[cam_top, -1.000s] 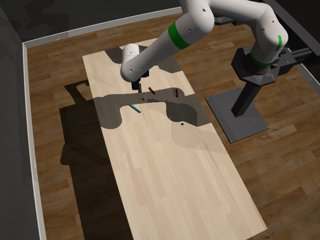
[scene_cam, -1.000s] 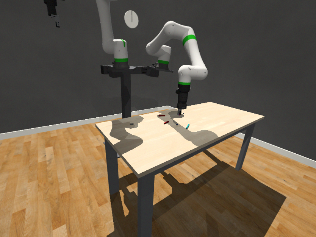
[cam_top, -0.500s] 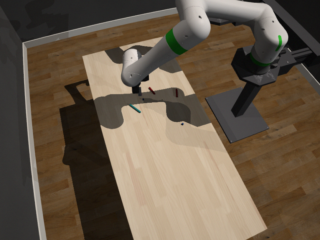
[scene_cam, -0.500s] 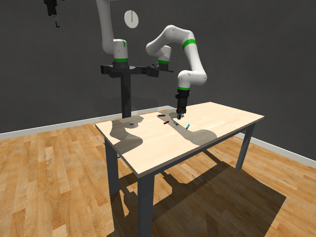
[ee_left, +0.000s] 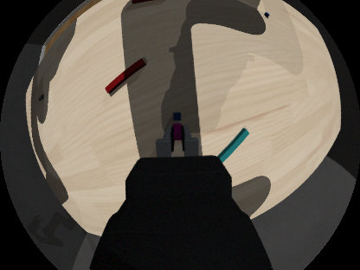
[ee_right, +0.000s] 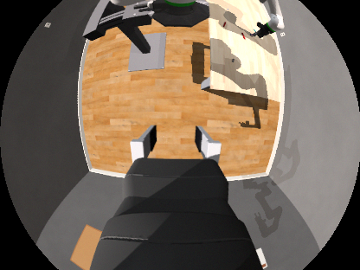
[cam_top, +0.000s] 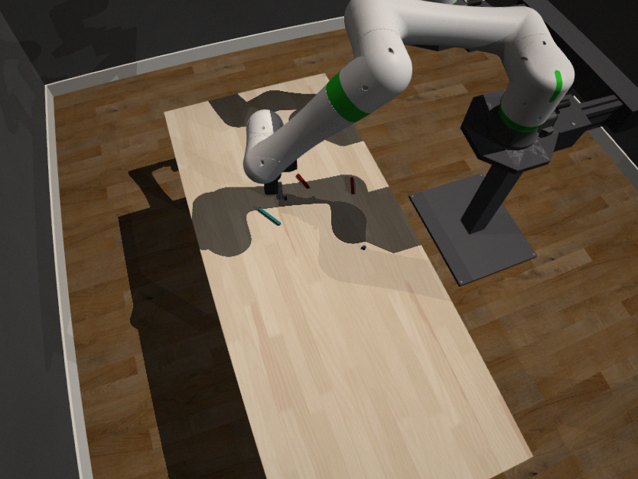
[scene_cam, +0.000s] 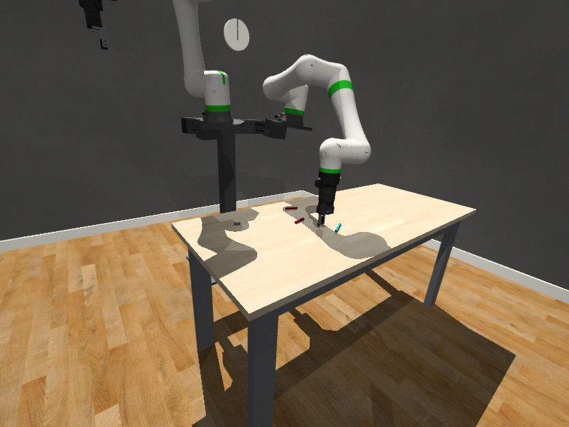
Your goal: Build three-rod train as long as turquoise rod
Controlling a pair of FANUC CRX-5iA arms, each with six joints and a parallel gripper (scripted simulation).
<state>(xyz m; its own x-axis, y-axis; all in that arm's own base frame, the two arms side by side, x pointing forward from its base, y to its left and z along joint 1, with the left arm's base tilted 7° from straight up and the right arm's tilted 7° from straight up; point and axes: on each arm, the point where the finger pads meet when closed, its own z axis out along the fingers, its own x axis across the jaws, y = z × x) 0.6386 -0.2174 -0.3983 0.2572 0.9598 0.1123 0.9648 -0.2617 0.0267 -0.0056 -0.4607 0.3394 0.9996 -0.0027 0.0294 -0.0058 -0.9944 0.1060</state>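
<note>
My left hand is 20 mm above the magenta rod. Round my left hand: turquoise rod 60 mm ahead, 60 mm to the left, 30 mm below; grey rod 210 mm behind, 340 mm to the right, 30 mm below.
</note>
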